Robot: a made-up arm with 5 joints.
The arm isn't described. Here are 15 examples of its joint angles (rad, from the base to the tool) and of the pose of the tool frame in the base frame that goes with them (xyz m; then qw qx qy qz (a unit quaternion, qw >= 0)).
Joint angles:
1: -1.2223 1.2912 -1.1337 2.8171 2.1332
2: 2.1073 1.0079 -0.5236 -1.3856 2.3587
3: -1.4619 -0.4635 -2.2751 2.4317 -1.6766
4: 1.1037 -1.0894 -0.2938 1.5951 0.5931
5: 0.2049 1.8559 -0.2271 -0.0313 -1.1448
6: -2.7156 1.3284 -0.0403 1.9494 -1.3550
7: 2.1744 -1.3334 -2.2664 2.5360 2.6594
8: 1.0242 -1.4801 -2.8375 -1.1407 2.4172
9: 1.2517 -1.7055 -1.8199 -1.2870 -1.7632
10: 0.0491 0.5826 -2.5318 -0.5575 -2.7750
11: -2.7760 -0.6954 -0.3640 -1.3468 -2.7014
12: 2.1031 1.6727 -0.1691 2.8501 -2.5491
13: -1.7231 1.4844 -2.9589 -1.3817 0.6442
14: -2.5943 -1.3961 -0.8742 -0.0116 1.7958
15: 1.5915 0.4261 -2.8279 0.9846 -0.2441
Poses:
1: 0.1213 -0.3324 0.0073 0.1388 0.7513 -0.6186 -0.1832
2: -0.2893 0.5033 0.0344 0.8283 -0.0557 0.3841 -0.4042
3: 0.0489 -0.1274 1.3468 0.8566 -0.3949 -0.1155 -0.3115
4: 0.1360 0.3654 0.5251 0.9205 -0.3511 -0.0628 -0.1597
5: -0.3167 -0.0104 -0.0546 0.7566 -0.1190 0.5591 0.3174
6: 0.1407 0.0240 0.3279 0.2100 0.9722 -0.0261 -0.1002
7: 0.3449 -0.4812 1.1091 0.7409 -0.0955 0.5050 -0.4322
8: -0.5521 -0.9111 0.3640 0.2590 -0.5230 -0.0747 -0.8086
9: -0.3414 -0.9262 0.7559 0.4087 -0.1164 0.4339 0.7945
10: 0.8306 0.0503 1.3553 0.0845 0.7325 0.6397 -0.2168
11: -0.3475 -0.1305 0.8928 0.2286 -0.7707 0.5894 0.0795
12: -0.0238 0.0316 0.2798 0.2356 -0.2892 0.8743 -0.3106
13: -0.1105 -0.9670 0.6944 0.1652 0.1076 0.9145 0.3533
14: 0.0687 0.0429 1.3159 0.4670 -0.0975 0.7773 0.4101
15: -0.0703 0.7763 1.4942 0.7480 0.4537 -0.4472 0.1862
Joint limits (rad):
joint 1: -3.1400..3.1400
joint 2: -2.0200..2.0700
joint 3: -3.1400..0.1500
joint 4: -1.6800..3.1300
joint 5: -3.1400..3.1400
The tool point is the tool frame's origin. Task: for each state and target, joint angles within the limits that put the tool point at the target. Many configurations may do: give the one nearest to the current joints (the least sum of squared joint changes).
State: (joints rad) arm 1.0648 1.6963 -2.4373 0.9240 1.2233
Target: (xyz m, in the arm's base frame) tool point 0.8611 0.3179 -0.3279
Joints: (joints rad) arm 0.3243 1.4720 -1.9580 1.3343 1.2572
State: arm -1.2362 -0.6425 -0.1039 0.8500 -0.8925
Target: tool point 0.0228 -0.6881 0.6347
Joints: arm -1.6131 -0.4146 -0.6607 0.6484 -0.8541
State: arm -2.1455 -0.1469 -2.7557 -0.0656 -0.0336
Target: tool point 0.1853 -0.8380 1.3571
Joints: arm -1.4162 0.3281 -2.1264 -0.2491 -0.0807
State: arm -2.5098 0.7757 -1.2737 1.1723 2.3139
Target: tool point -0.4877 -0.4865 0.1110
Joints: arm -2.3433 0.4872 -0.9846 1.4124 2.3451
